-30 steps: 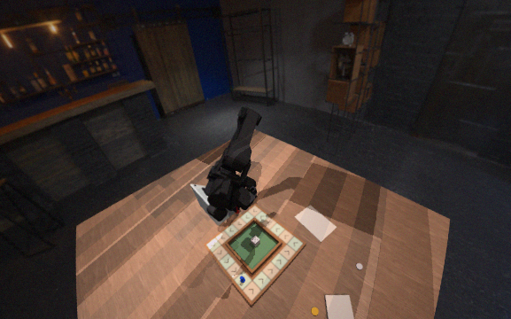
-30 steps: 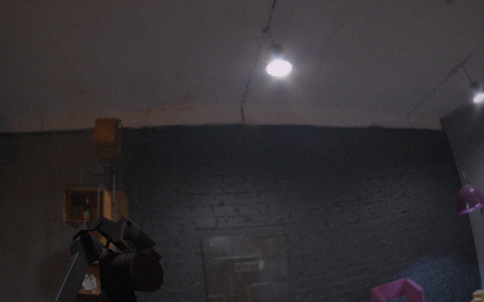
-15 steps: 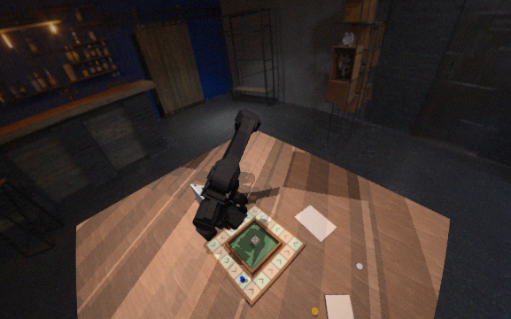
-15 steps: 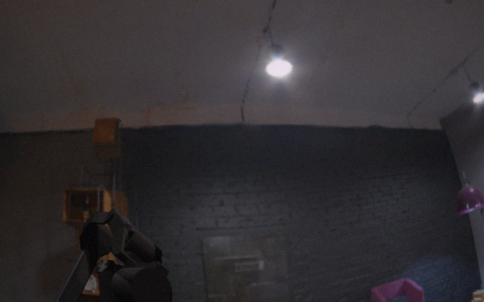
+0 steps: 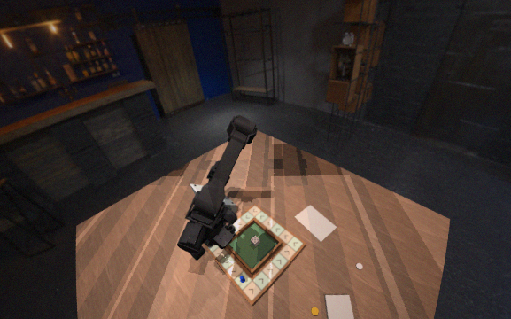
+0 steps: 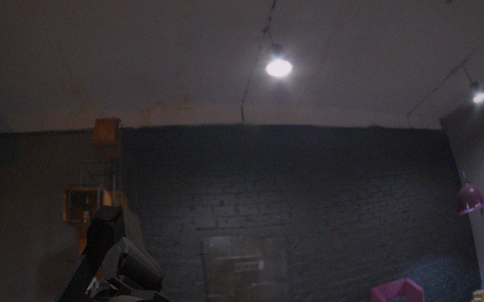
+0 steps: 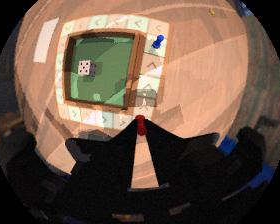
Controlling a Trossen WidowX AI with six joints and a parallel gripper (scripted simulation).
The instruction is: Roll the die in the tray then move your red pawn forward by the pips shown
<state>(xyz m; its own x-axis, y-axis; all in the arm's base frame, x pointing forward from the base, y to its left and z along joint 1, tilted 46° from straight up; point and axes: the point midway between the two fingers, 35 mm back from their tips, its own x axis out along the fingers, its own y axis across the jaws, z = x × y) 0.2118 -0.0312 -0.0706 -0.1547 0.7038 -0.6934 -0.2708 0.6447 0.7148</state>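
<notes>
Now: the red pawn 1 cm above my gripper tip. Round my gripper tip: die: 12 cm to the left, 5 cm below, 5 cm ahead; then blue pawn: 14 cm ahead, 5 cm below, 1 cm to the left; then green tray: 11 cm to the left, 7 cm below, 5 cm ahead.
</notes>
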